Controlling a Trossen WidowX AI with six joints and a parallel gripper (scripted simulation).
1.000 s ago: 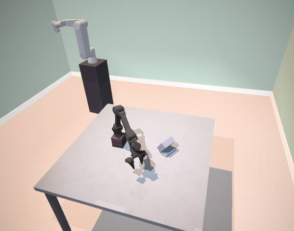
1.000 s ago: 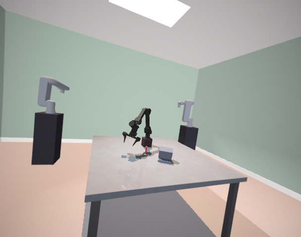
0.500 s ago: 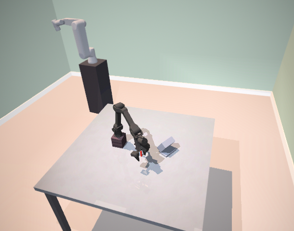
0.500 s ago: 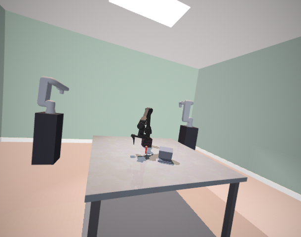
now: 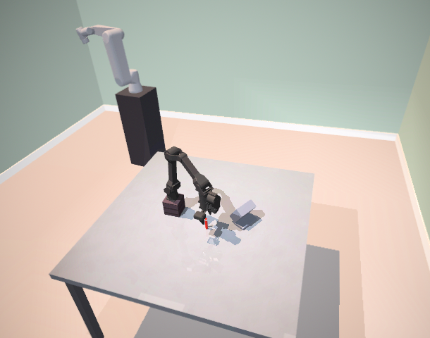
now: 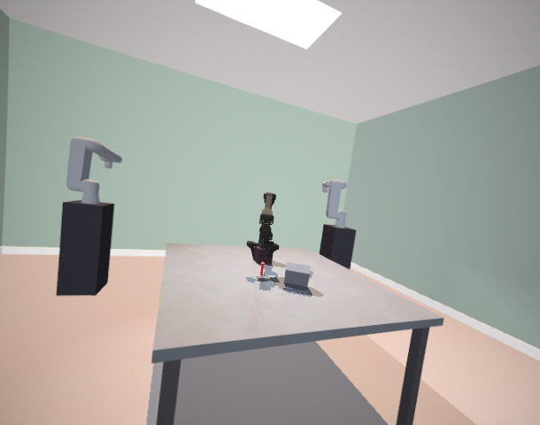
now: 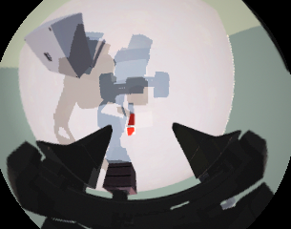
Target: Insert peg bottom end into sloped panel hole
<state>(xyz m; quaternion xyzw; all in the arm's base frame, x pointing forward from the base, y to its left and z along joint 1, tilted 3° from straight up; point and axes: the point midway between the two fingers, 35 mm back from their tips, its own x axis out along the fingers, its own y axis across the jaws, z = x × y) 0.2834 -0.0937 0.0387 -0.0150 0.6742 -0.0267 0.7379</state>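
The red peg lies 2 cm behind my gripper tip, 2 cm to the left of it and 4 cm below it. The rest, counted from my gripper tip: sloped grey panel 16 cm ahead, 17 cm to the left, 2 cm below.
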